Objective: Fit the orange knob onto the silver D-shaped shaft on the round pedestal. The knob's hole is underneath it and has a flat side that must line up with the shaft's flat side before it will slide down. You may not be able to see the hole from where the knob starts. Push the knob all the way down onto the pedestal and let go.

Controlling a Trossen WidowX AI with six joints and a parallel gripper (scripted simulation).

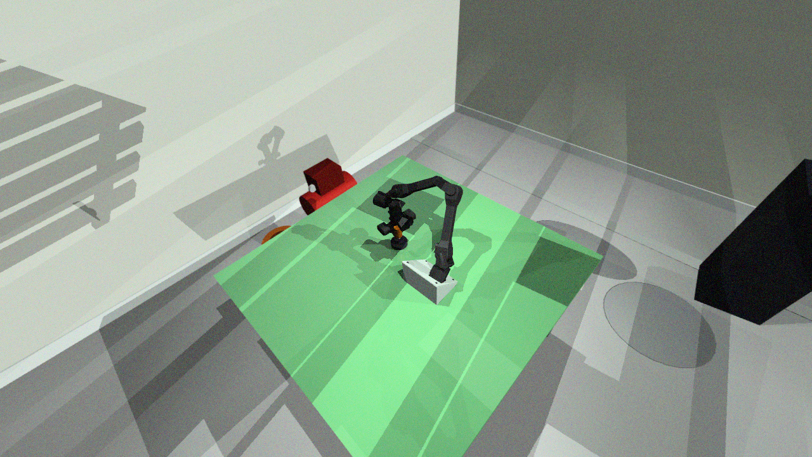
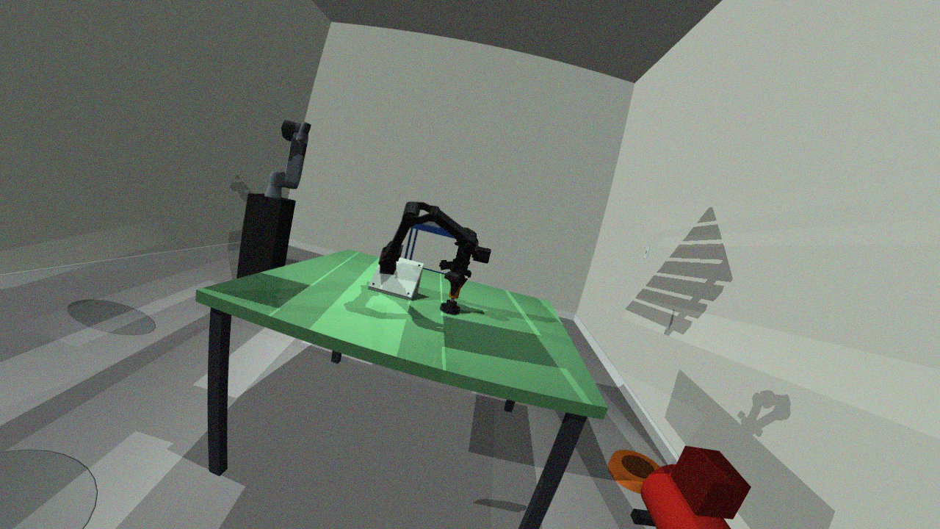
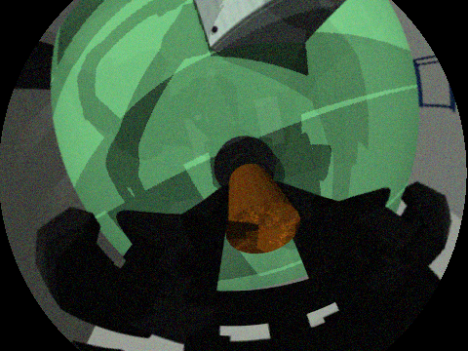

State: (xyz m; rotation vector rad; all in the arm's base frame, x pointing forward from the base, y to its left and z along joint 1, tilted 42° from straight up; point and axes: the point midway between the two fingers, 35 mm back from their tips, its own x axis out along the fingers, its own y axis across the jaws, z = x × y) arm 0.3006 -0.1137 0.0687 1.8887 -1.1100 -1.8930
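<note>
Now: gripper tip 30 mm below the orange knob. From my gripper tip the other things lie so: dark round pedestal 40 mm below.
</note>
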